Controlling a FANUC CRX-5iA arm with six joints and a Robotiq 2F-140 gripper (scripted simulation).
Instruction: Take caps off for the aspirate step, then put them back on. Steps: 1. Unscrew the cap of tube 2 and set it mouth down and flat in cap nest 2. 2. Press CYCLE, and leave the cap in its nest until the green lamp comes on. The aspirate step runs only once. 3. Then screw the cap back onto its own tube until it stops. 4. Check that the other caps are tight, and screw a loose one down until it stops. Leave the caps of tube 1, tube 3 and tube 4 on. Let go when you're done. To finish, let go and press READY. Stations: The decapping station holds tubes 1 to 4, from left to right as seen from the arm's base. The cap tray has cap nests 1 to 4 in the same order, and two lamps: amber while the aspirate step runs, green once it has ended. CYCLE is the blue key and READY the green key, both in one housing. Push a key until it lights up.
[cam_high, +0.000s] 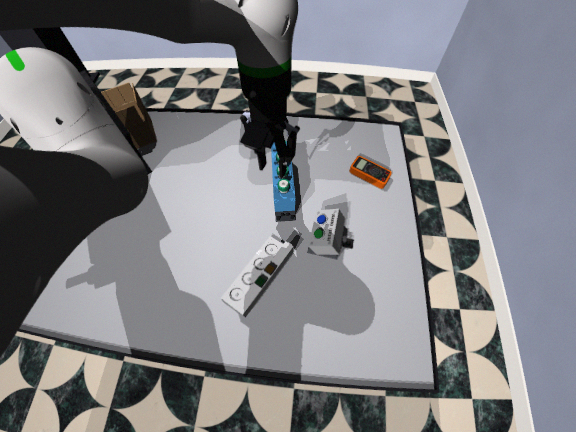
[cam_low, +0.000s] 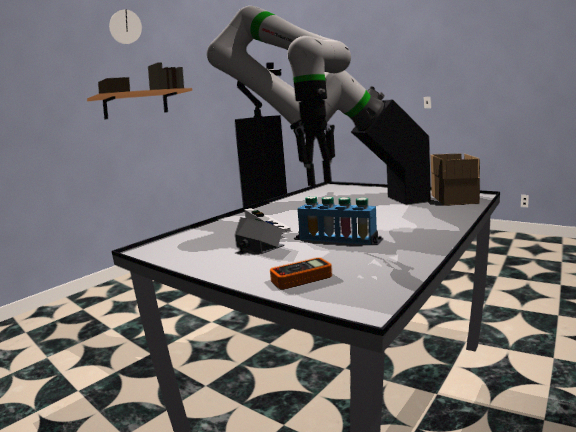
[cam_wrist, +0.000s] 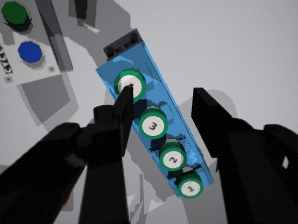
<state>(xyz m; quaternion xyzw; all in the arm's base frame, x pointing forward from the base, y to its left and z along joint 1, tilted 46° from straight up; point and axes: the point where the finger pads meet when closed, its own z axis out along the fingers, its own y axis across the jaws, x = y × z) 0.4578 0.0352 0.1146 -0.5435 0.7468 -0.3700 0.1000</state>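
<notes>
My hand is 90 mm to the right of the cap, 70 mm above it and 30 mm short of it. The rest, counted from my hand: green ready key 150 mm to the right, 120 mm below, 110 mm ahead; blue cycle key 130 mm ahead, 120 mm below, 110 mm to the right; key housing 140 mm ahead, 130 mm to the right, 130 mm below.
</notes>
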